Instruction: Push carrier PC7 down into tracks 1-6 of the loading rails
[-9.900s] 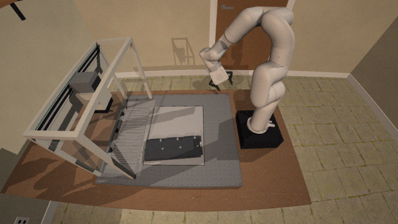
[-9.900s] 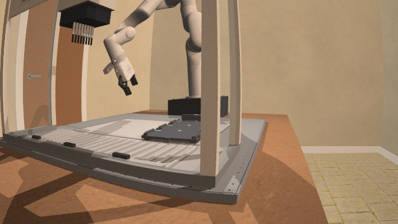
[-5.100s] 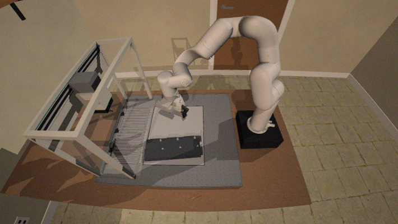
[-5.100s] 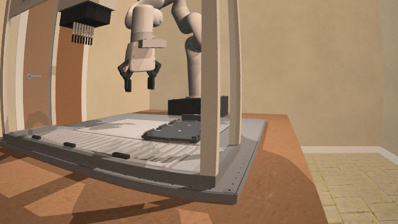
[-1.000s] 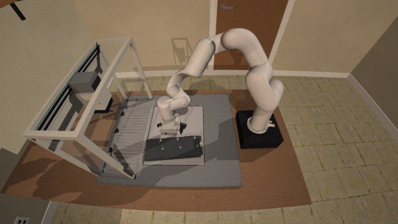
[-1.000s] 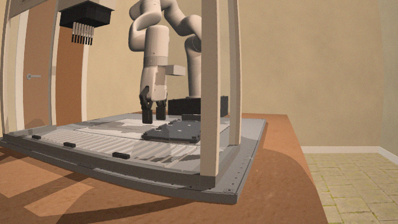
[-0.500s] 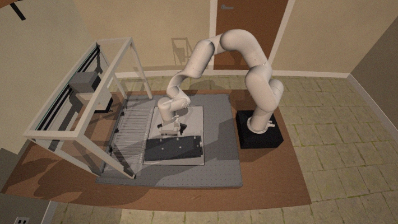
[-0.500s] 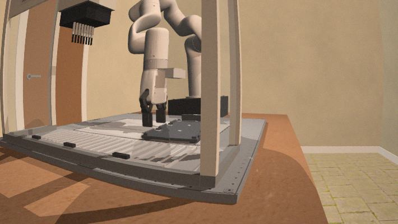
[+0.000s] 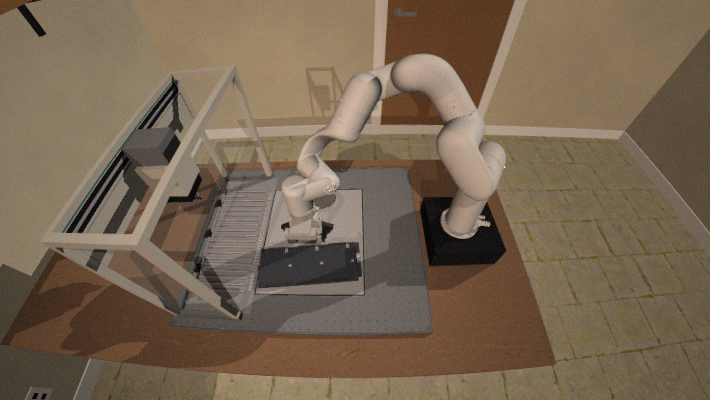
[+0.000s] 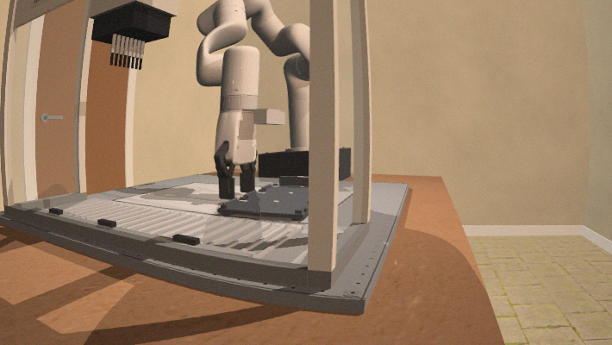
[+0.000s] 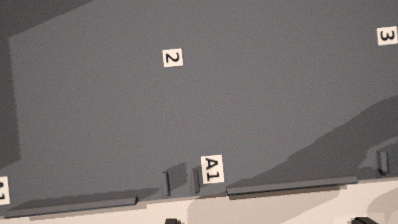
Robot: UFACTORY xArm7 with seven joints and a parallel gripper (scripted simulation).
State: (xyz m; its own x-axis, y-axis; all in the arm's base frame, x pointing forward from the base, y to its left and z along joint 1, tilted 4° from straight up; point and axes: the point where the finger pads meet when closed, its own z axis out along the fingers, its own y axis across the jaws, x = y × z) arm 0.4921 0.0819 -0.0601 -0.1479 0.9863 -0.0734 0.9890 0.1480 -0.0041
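My hand is 2 cm past the carrier PC7 and 10 cm to the right of it.
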